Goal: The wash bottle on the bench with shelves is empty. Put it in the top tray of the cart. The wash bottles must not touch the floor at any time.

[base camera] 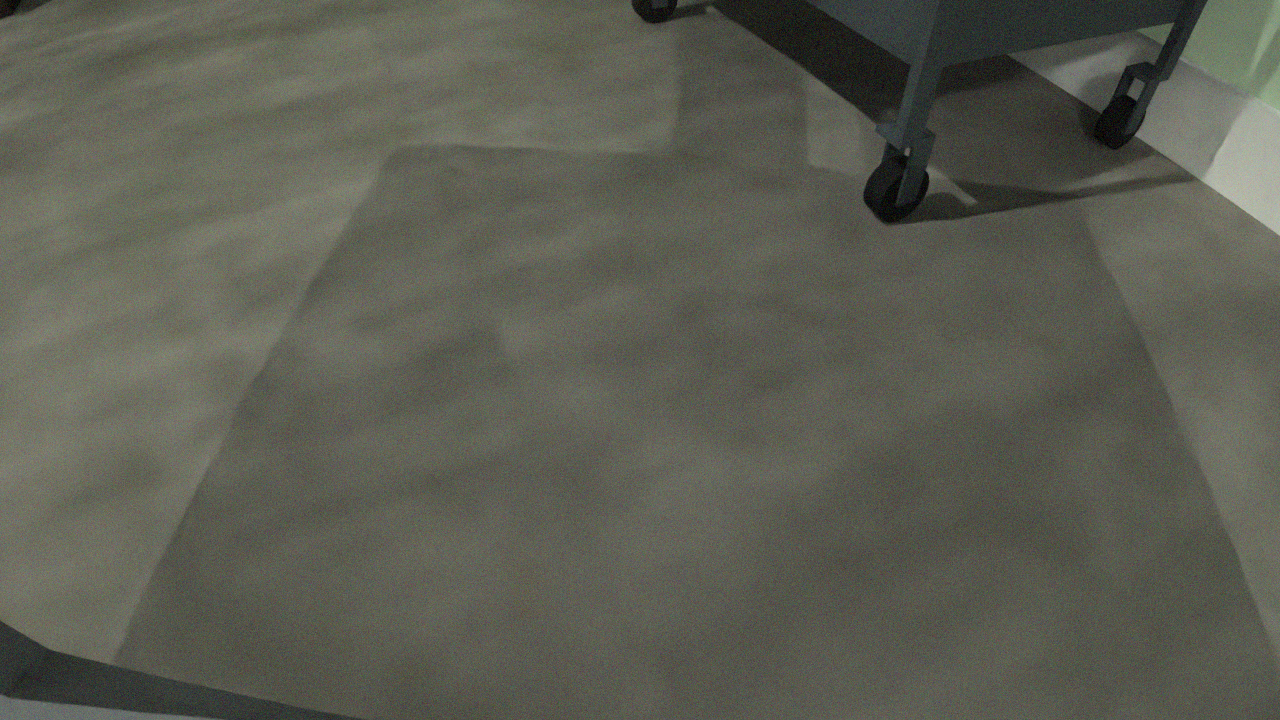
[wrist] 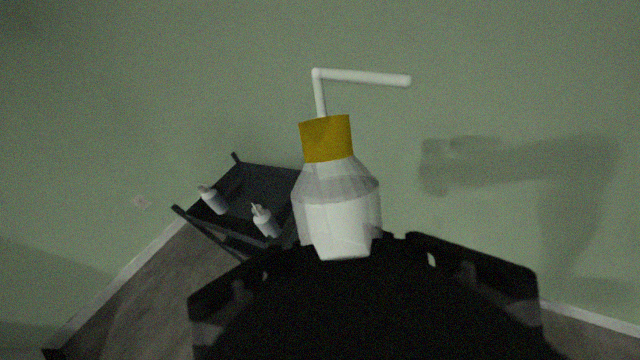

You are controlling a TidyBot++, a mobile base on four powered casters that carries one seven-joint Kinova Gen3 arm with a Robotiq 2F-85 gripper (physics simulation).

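Places are measured from the arm's base along level axes (x ahead, y left, z up), in centimetres.
Where they show: gripper, fingertip midpoint: (wrist: 340,234).
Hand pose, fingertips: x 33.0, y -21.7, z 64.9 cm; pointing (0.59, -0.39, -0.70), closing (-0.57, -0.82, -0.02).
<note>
Each offset is from my fingertips to the centre of the thing. "spot": to the spot under its first point.
A white wash bottle with a yellow cap and a bent white spout {spot: dx -2.0, dy +1.3, dz +8.3 cm} (wrist: 336,200) is in my gripper (wrist: 340,234), which is shut on its lower body, in the wrist view. The dark cart (wrist: 237,161) stands beyond and to the left of the held bottle in the wrist view, with its top tray partly hidden by the bottle and the gripper. In the base camera view, the lower part and wheels of the cart (base camera: 921,98) show at the upper right. The gripper does not show in the base camera view.
Two other pale bottles {dx +58.7, dy +18.9, dz -29.6 cm} (wrist: 214,201) {dx +32.9, dy +6.8, dz -29.6 cm} (wrist: 266,221) are on the cart in the wrist view. The green wall (wrist: 475,75) is behind the cart, with a pale skirting board (base camera: 1248,152) along its foot. A dark edge (base camera: 134,689) shows at the lower left of the base view.
</note>
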